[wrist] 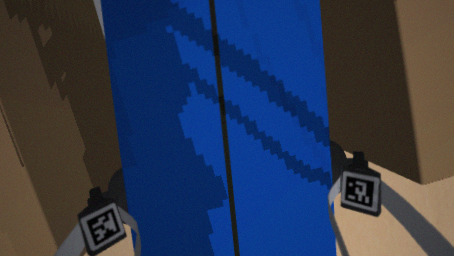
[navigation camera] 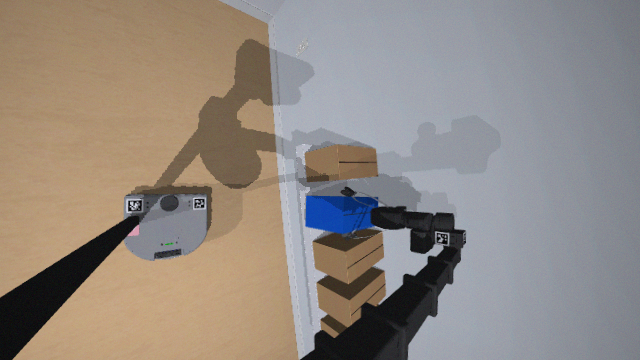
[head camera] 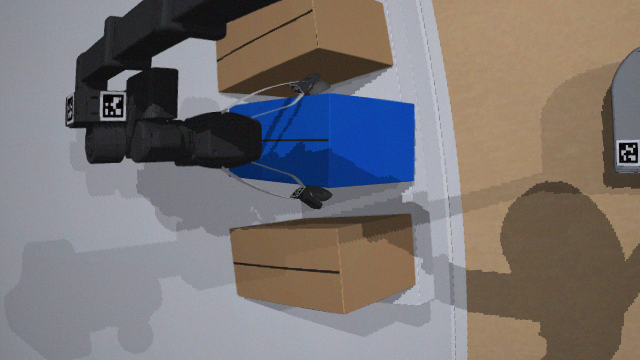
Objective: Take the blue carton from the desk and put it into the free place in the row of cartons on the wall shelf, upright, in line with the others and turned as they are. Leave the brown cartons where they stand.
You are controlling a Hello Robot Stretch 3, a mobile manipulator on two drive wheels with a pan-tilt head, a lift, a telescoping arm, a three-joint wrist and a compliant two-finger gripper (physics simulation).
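Frame: origin at the robot's base, x ahead, y left, z up, level; centimetres.
Seen in the pictures: gripper, fingertip midpoint: (wrist: 228, 172); robot's base, origin of the base link: (navigation camera: 169, 202).
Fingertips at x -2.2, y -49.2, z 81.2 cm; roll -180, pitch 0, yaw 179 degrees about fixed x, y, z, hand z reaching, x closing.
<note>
Offsets run from my fingertips to a thing's top centre. "pt": to the spot under its first point. Level surfaces: height alone.
The blue carton {dx -0.3, dy -6.6, dz +4.9 cm} (head camera: 370, 145) (navigation camera: 325, 212) (wrist: 280, 200) stands upright in the row between brown cartons, tape line on top as on theirs. Its lower front edge looks about level with theirs; whether it bears on the white shelf {pt dx +25.6, dy +6.3, dz -15.8 cm} (head camera: 422, 295) (navigation camera: 302, 148) is hidden. My gripper (head camera: 316, 140) (navigation camera: 350, 213) (wrist: 228, 172) reaches over it from above, shut on it, one fingertip at each long side. One brown carton {dx +18.7, dy -7.5, dz +3.2 cm} (head camera: 375, 270) (navigation camera: 320, 167) stands across a visible gap; the other neighbour {dx -17.2, dy -11.1, dz +3.2 cm} (head camera: 350, 30) (navigation camera: 330, 260) is close to the upper finger in the head view. The desk does not show.
More brown cartons {dx -35.2, dy -13.0, dz +3.2 cm} (navigation camera: 332, 295) continue the row below in the navigation view, partly behind my arm (navigation camera: 415, 295) (head camera: 135, 45). The grey wall (head camera: 125, 300) (navigation camera: 550, 100) is behind the row. My base (navigation camera: 167, 225) stands on the wooden floor {dz -81.1 cm} (navigation camera: 100, 100). Brown carton sides flank both fingers in the wrist view.
</note>
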